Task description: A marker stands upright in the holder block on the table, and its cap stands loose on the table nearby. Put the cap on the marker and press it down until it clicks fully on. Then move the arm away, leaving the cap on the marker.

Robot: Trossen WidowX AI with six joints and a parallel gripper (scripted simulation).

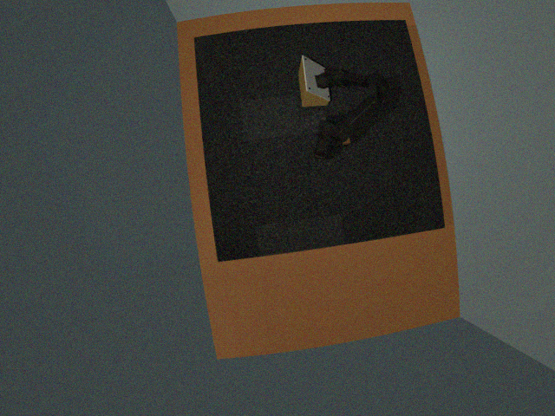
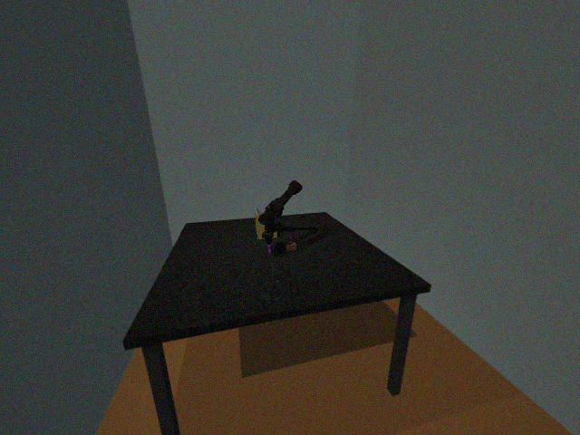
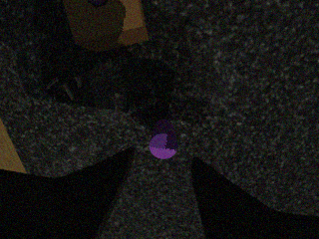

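Now: the purple cap 4 cm below my gripper tip. Round my gripper tip: holder block (14 cm to the left, 5 cm below, 2 cm behind).
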